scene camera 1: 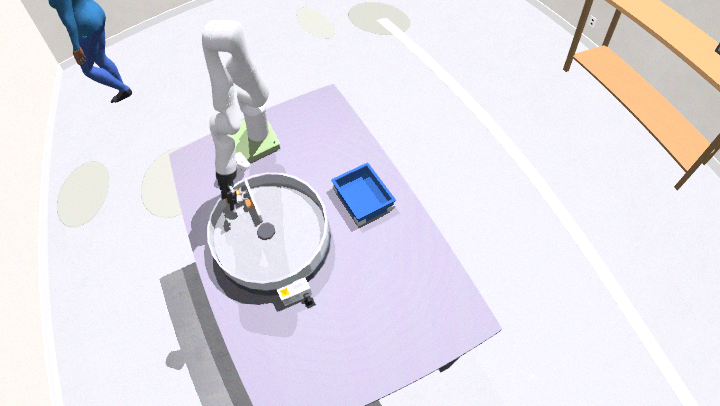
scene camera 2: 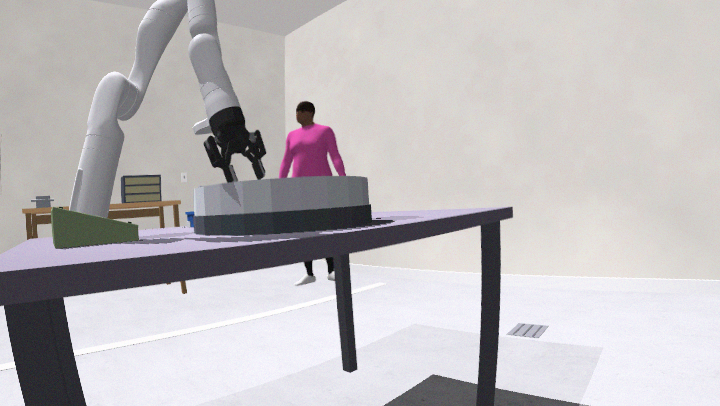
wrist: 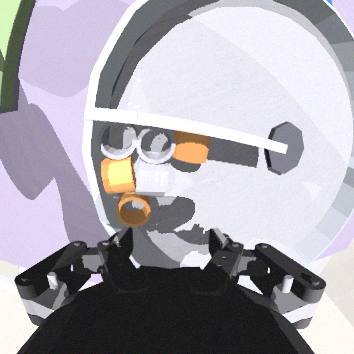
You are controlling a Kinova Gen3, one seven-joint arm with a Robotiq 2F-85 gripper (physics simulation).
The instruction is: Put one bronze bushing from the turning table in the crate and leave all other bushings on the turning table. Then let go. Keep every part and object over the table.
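Frame: origin at the arm's base, x down, y left, z ahead, level; millimetres.
Where they show: gripper, fingertip midpoint: (scene camera 1: 227,204) (wrist: 170,238); arm's base, link origin: (scene camera 1: 258,131) (scene camera 2: 88,216).
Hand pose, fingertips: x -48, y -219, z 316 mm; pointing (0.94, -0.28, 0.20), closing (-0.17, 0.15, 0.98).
Observation:
Things, the pixels of their top centre, and the offset from my fingertips. "*": a spot on its surface instead. Level surfaces: height alone.
- blue crate, top centre: (scene camera 1: 363,189) dx +53, dy +456, dz +138 mm
- white bar, surface spot: (wrist: 200,126) * dx +2, dy +95, dz +7 mm
- dark hub, top centre: (wrist: 287,148) (scene camera 1: 266,230) dx +42, dy +92, dz +136 mm
- white box, surface spot: (scene camera 1: 294,290) * dx +44, dy +91, dz +377 mm
- lilac table, surface height: dx +103 mm
The grey turning table (scene camera 1: 322,242) (scene camera 2: 312,194) (wrist: 92,150) has a high rim. In the wrist view, three orange-bronze bushings lie in it near the rim: one by the bar (wrist: 191,150), a bright one (wrist: 118,175) beside the rim, and one with its open end up (wrist: 134,211), nearest the gripper. Two silver ring-shaped bushings (wrist: 119,142) (wrist: 156,146) and a pale one on its side (wrist: 153,178) lie against them. My gripper (scene camera 1: 230,204) (scene camera 2: 246,177) (wrist: 170,238) is open and empty, above the turning table at the bushings' near side. The blue crate (scene camera 1: 362,217) stands apart from the turning table.
A white bar (wrist: 200,126) runs from the rim to the dark hub (scene camera 1: 265,230) (wrist: 287,147), close beside the bushings. A white box (scene camera 1: 294,290) with a dark knob sits outside the rim. The green arm base (scene camera 1: 269,146) (scene camera 2: 90,229) stands on the lilac table (scene camera 1: 393,312).

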